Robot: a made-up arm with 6 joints.
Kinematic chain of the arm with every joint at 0, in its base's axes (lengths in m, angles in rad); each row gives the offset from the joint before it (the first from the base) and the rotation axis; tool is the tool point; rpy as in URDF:
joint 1: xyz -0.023 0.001 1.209 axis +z
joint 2: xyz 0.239 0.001 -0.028 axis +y
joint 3: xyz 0.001 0 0.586 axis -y
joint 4: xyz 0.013 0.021 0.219 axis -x
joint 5: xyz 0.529 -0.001 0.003 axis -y
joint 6: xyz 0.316 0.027 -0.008 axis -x
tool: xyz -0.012 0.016 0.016 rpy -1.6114 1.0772 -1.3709
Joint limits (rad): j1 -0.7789..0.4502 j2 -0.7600..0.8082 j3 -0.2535..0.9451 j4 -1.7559..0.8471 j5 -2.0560..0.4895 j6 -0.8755..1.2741
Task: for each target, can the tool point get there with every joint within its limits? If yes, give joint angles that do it. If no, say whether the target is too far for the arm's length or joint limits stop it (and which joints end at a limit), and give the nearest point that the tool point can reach.
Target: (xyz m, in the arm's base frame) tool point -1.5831 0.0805 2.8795
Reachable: no: too far | nearest point -0.6710 0.0340 2.3527 | short by 1.054 m
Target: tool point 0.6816 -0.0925 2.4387
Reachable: yes | joints -0.2177 -0.1619 0.4288 -0.9729 -0.0463 0.5720
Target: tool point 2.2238 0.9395 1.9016
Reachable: no: too far | nearest point 1.4011 0.5958 1.7423 | short by 0.906 m
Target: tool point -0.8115 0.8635 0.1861
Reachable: no: joint limits stop it (at a limit: joint 1, joint 2, joint 3) | nearest point 0.7146 0.5595 1.0679 | short by 1.789 m
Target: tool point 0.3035 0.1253 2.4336
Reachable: yes | joints -0.5484 -0.3553 0.7295 -1.1961 -0.9751 0.8653
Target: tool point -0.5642 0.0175 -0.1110
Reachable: no: joint limits stop it (at a limit: joint 1, joint 2, joint 3) | nearest point 0.5879 -0.6526 1.0206 | short by 1.748 m
